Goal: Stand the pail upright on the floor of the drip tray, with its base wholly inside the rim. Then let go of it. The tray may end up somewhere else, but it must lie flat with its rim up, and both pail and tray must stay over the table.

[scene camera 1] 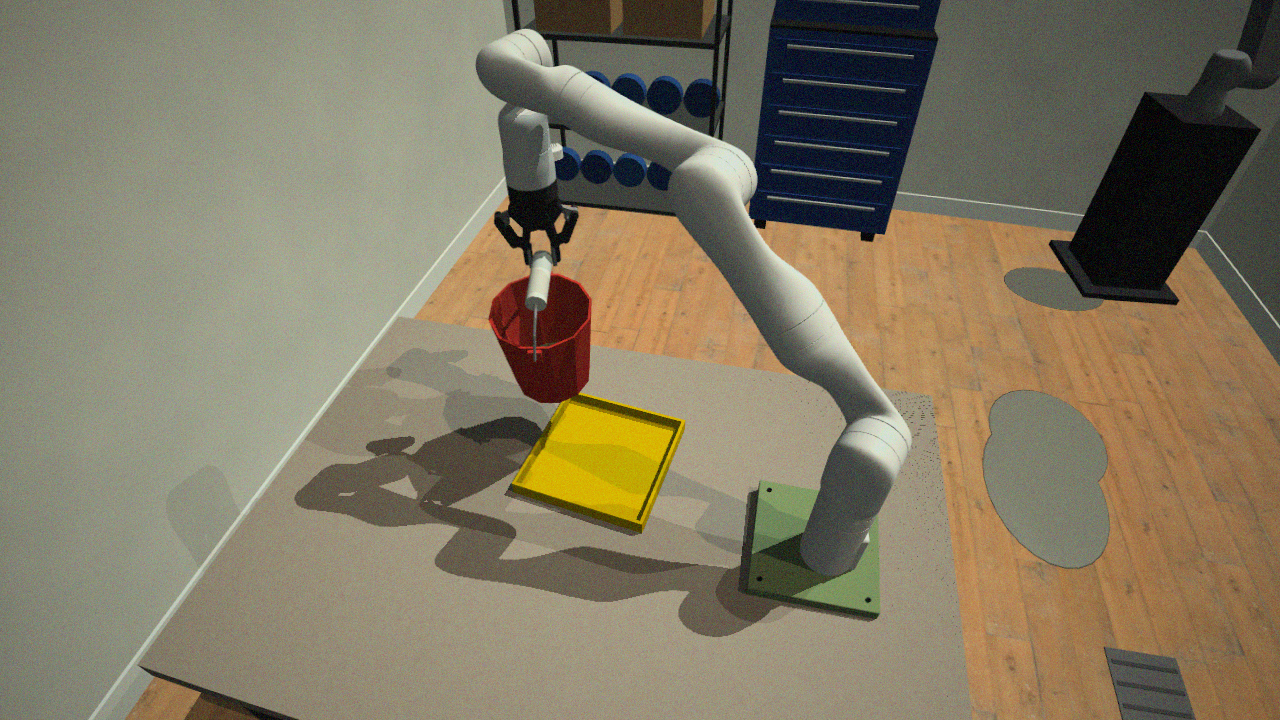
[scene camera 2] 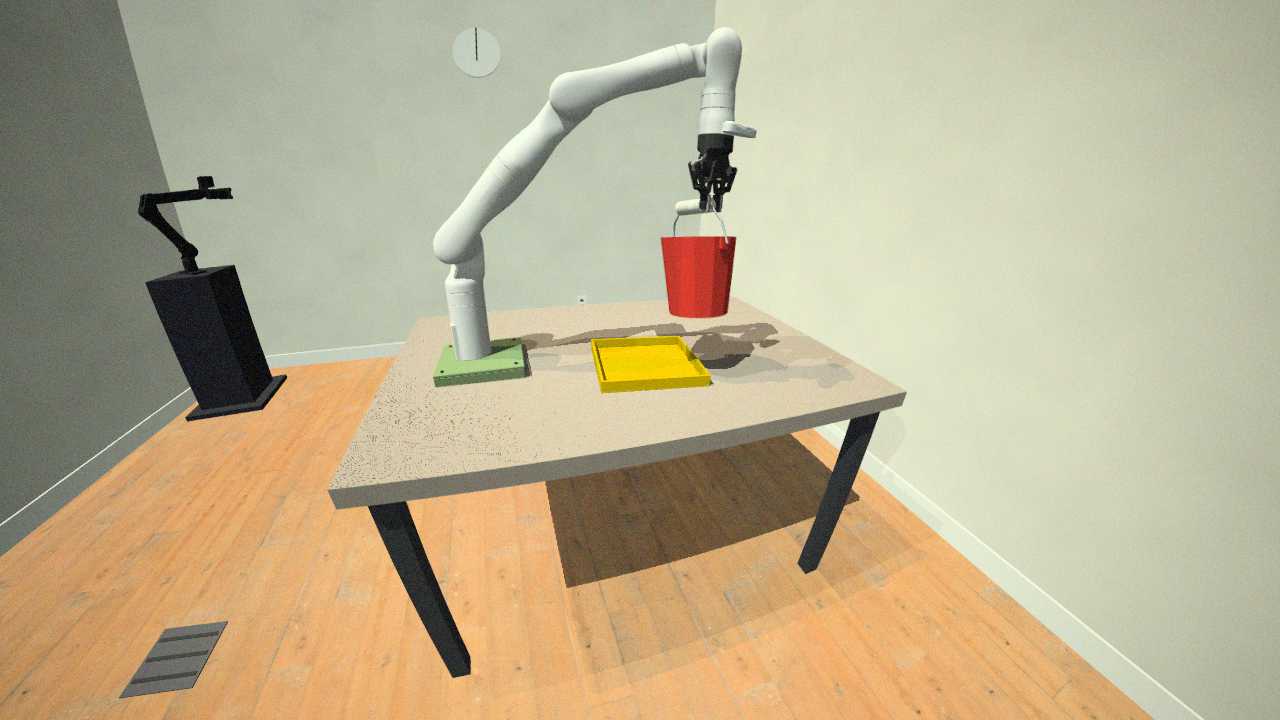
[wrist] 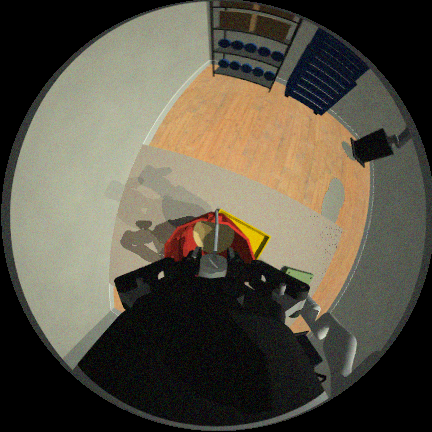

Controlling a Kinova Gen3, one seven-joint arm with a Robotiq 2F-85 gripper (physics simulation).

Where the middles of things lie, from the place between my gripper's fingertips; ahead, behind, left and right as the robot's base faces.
My hand is 9 cm past the yellow drip tray (scene camera 1: 607,460), 9 cm to the right of it and 38 cm above it.
